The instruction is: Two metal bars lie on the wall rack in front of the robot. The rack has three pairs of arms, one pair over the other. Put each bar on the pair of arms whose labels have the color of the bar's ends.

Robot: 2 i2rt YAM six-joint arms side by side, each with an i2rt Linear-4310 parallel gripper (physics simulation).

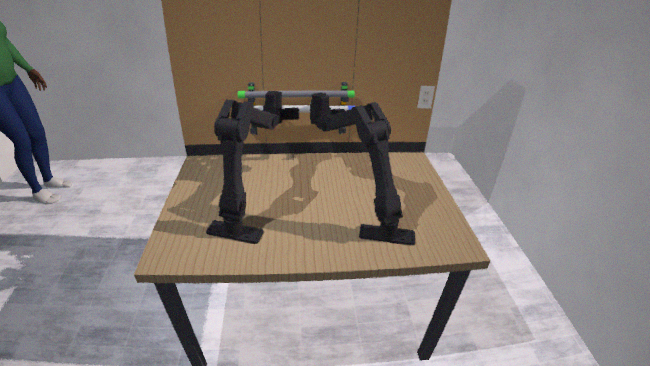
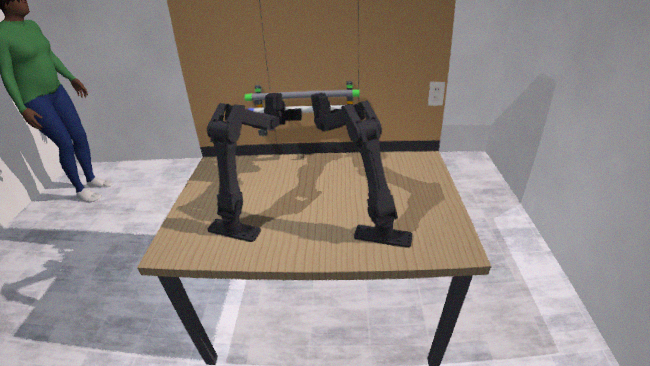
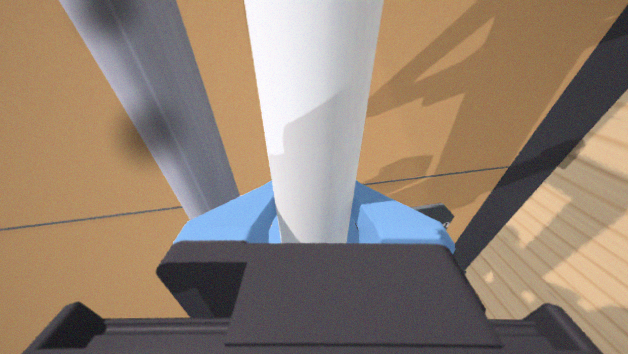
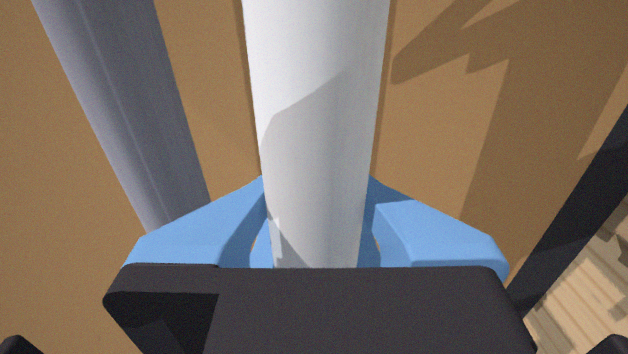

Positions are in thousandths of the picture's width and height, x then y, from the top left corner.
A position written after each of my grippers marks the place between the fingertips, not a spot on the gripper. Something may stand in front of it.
Observation:
I see my left gripper (image 3: 499,501), my right gripper (image 4: 502,496), a white bar (image 4: 502,225) and a brown wall panel (image 4: 784,340).
The white bar also shows in image 3 (image 3: 499,205). The brown wall panel also shows in image 3 (image 3: 716,264).

